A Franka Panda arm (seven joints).
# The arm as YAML. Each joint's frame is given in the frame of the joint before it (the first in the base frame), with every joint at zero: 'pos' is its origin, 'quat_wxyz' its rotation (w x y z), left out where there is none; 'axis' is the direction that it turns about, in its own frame. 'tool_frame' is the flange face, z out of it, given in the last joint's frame.
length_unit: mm
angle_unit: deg
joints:
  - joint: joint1
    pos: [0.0, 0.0, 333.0]
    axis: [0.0, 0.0, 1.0]
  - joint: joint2
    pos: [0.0, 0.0, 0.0]
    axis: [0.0, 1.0, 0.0]
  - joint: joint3
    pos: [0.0, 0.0, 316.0]
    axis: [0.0, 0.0, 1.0]
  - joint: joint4
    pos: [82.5, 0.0, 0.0]
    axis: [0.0, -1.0, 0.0]
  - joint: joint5
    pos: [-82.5, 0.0, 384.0]
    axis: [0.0, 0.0, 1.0]
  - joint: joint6
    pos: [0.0, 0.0, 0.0]
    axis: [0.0, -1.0, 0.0]
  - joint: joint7
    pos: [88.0, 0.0, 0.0]
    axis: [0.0, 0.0, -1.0]
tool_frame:
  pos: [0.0, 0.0, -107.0]
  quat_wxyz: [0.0, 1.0, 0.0, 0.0]
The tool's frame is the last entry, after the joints.
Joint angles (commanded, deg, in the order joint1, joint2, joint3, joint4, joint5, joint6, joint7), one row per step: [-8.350 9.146 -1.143 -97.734 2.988 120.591 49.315]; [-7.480 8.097 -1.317 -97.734 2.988 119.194 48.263]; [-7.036 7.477 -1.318 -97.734 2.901 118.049 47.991]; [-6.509 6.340 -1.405 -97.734 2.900 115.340 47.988]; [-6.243 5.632 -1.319 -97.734 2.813 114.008 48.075]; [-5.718 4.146 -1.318 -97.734 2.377 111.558 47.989]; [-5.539 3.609 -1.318 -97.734 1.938 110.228 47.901]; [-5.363 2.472 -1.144 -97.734 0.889 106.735 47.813]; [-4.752 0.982 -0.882 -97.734 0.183 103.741 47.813]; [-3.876 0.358 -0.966 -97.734 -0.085 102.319 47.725]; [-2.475 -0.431 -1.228 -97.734 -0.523 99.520 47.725]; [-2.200 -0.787 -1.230 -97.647 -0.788 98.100 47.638]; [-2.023 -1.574 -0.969 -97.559 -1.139 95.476 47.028]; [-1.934 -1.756 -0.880 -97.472 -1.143 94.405 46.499]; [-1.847 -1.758 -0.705 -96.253 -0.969 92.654 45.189]
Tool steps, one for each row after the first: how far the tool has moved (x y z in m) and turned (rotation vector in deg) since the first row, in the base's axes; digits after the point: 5 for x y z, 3 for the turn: [-0.00419 0.00863 0.00887 -0.179 0.334 1.785]; [-0.00724 0.01399 0.01345 -0.212 0.858 2.570]; [-0.01453 0.02009 0.02065 0.089 2.397 3.143]; [-0.01861 0.02440 0.02575 0.157 3.020 3.492]; [-0.02732 0.03074 0.03698 -0.091 4.028 4.293]; [-0.03133 0.03264 0.04017 -0.397 4.874 4.684]; [-0.04124 0.03613 0.04572 -1.038 7.354 5.376]; [-0.05155 0.04507 0.05572 -1.524 8.933 6.373]; [-0.05594 0.05302 0.05959 -1.739 9.750 7.289]; [-0.06347 0.06413 0.06282 -1.980 11.785 8.480]; [-0.06733 0.06656 0.06479 -2.143 12.785 8.855]; [-0.07532 0.07055 0.06910 -2.372 14.559 9.905]; [-0.07795 0.07235 0.06996 -2.346 15.352 10.613]; [-0.07986 0.07522 0.07748 -2.277 15.847 12.171]
